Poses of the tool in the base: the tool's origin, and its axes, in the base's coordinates. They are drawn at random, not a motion.
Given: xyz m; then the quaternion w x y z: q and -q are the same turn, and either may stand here.
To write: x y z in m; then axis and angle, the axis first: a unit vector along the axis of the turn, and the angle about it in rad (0 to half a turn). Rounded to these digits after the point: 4 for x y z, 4 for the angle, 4 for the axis.
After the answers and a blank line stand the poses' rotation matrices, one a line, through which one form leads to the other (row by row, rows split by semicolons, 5 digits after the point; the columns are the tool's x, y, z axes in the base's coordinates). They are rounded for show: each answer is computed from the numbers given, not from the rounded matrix.
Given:
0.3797 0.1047 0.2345 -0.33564 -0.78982 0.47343 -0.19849
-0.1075 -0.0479 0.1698 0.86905 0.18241 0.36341 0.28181
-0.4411 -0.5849 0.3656 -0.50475 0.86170 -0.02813 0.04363
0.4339 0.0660 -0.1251 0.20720 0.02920 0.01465 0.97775
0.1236 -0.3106 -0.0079 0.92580 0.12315 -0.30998 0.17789
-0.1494 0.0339 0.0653 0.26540 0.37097 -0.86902 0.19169
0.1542 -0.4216 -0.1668 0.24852 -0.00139 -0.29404 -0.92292
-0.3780 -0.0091 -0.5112 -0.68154 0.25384 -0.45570 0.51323
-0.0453 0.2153 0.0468 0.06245 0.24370 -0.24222 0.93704
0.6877 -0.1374 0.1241 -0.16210 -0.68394 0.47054 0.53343
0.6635 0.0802 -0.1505 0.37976 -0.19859 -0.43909 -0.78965
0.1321 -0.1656 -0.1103 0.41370 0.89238 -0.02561 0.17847
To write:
0.3797 0.1047 0.2345 0.8385 -0.5026 0.2107 2.4570
-0.1075 -0.0479 0.1698 0.3687 0.7346 0.5696 1.0350
-0.4411 -0.5849 0.3656 -0.9982 0.0326 -0.0505 2.0834
0.4339 0.0660 -0.1251 0.0298 0.0150 0.9994 2.7242
0.1236 -0.3106 -0.0079 0.3258 -0.8200 0.4706 0.7753
-0.1494 0.0339 0.0653 0.3848 -0.9013 0.1988 2.6044
0.1542 -0.4216 -0.1668 -0.0014 -0.3036 -0.9528 2.6393
-0.3780 -0.0091 -0.5112 -0.3469 0.6227 -0.7013 1.6419
-0.0453 0.2153 0.0468 0.2442 -0.2427 0.9389 3.0166
0.6877 -0.1374 0.1241 0.6931 -0.4768 -0.5406 2.8160
0.6635 0.0802 -0.1505 -0.2147 -0.4746 -0.8536 2.3625
0.1321 -0.1656 -0.1103 0.9802 -0.0281 0.1960 2.2886

0.47293 -0.88109 -0.00426; -0.61460 -0.32642 -0.71813; 0.63134 0.34225 -0.69590
0.57703 -0.35723 0.73445; 0.62239 0.77462 -0.11222; -0.52883 0.52187 0.66932
0.99461 -0.00443 0.10359; -0.09252 -0.48887 0.86744; 0.04679 -0.87235 -0.48664
-0.91243 -0.40433 0.06317; 0.40604 -0.91371 0.01655; 0.05103 0.04075 0.99787
0.74454 -0.40573 -0.53014; 0.25303 0.90638 -0.33831; 0.61777 0.11774 0.77749
-0.58389 -0.74651 -0.31905; -0.54301 0.65127 -0.53008; 0.60350 -0.13625 -0.78563
-0.87647 0.45954 -0.14358; -0.45791 -0.70356 0.54344; 0.14871 0.54206 0.82708
0.05786 0.46822 0.88171; -0.93092 0.34432 -0.12175; -0.36060 -0.81376 0.45581
-0.87342 -0.23509 0.42646; -0.00102 -0.87486 -0.48438; 0.48696 -0.42350 0.76388
-0.01191 -0.47070 -0.88221; -0.81658 -0.50463 0.28027; -0.57712 0.72373 -0.37836
-0.63269 0.77415 -0.01986; -0.42536 -0.32597 0.84429; 0.64713 0.54262 0.53553
0.93498 -0.19337 0.29734; 0.10196 -0.65639 -0.74750; 0.33972 0.72922 -0.59400

